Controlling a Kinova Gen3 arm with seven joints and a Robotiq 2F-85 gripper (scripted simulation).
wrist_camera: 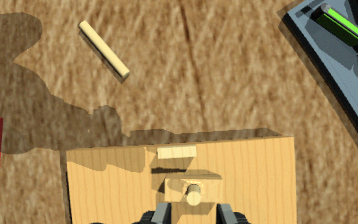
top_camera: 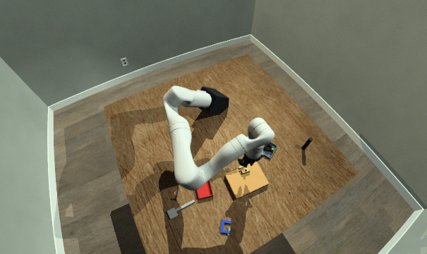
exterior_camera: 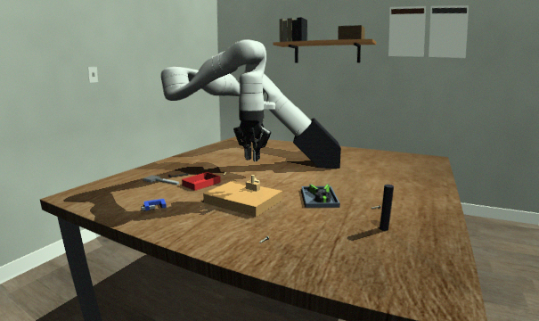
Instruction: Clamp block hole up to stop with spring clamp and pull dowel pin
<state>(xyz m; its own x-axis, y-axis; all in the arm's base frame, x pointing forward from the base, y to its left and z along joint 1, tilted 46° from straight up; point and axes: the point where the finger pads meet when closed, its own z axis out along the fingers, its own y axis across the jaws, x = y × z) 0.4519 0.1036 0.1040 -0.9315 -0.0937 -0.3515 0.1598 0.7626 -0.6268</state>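
My hand is 90 mm above the dowel pin. Also, from my hand: thin pale stick: 140 mm behind, 70 mm to the right, 140 mm below; small wooden block: 110 mm below; tan bench board: 40 mm ahead, 10 mm to the right, 120 mm below.
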